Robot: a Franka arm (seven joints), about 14 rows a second.
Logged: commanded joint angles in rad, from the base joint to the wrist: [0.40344 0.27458 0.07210 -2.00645 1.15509 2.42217 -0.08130]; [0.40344 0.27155 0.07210 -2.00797 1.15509 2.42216 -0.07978]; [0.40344 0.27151 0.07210 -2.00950 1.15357 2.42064 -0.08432]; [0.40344 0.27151 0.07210 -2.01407 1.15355 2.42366 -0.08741]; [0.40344 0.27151 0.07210 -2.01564 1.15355 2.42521 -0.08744]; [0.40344 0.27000 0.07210 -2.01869 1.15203 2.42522 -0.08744]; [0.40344 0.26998 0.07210 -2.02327 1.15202 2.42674 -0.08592]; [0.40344 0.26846 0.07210 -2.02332 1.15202 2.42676 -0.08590]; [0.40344 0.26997 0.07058 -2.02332 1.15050 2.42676 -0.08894]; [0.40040 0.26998 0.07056 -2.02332 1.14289 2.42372 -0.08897]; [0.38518 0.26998 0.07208 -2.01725 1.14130 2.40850 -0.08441]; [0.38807 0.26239 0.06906 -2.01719 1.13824 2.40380 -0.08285]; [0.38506 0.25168 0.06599 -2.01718 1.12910 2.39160 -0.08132]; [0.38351 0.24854 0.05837 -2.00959 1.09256 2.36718 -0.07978]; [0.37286 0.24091 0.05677 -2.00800 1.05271 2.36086 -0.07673]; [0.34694 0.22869 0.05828 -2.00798 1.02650 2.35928 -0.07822]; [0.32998 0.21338 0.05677 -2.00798 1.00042 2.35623 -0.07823]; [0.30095 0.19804 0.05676 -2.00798 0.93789 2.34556 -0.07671]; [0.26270 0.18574 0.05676 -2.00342 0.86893 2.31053 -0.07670]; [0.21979 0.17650 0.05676 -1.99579 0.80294 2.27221 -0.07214]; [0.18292 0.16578 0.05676 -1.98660 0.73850 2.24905 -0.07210]
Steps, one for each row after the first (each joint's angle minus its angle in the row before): [0.00000 -0.00303 0.00000 -0.00152 0.00000 -0.00001 0.00152]; [0.00000 -0.00004 0.00000 -0.00153 -0.00152 -0.00152 -0.00454]; [0.00000 0.00000 0.00000 -0.00457 -0.00002 0.00302 -0.00309]; [0.00000 0.00000 0.00000 -0.00157 0.00000 0.00155 -0.00003]; [0.00000 -0.00151 0.00000 -0.00305 -0.00152 0.00001 0.00000]; [0.00000 -0.00002 0.00000 -0.00458 -0.00001 0.00152 0.00152]; [0.00000 -0.00152 0.00000 -0.00005 0.00000 0.00002 0.00002]; [0.00000 0.00151 -0.00152 0.00000 -0.00152 0.00000 -0.00304]; [-0.00304 0.00001 -0.00002 0.00000 -0.00761 -0.00304 -0.00003]; [-0.01522 0.00000 0.00152 0.00607 -0.00159 -0.01522 0.00456]; [0.00289 -0.00759 -0.00302 0.00006 -0.00306 -0.00470 0.00156]; [-0.00301 -0.01071 -0.00307 0.00001 -0.00914 -0.01220 0.00153]; [-0.00155 -0.00314 -0.00762 0.00759 -0.03654 -0.02442 0.00154]; [-0.01065 -0.00763 -0.00160 0.00159 -0.03985 -0.00632 0.00305]; [-0.02592 -0.01222 0.00151 0.00002 -0.02621 -0.00158 -0.00149]; [-0.01696 -0.01531 -0.00151 0.00000 -0.02608 -0.00305 -0.00001]; [-0.02903 -0.01534 -0.00001 0.00000 -0.06253 -0.01067 0.00152]; [-0.03825 -0.01230 0.00000 0.00456 -0.06896 -0.03503 0.00001]; [-0.04291 -0.00924 0.00000 0.00763 -0.06599 -0.03832 0.00456]; [-0.03687 -0.01072 0.00000 0.00919 -0.06444 -0.02316 0.00004]
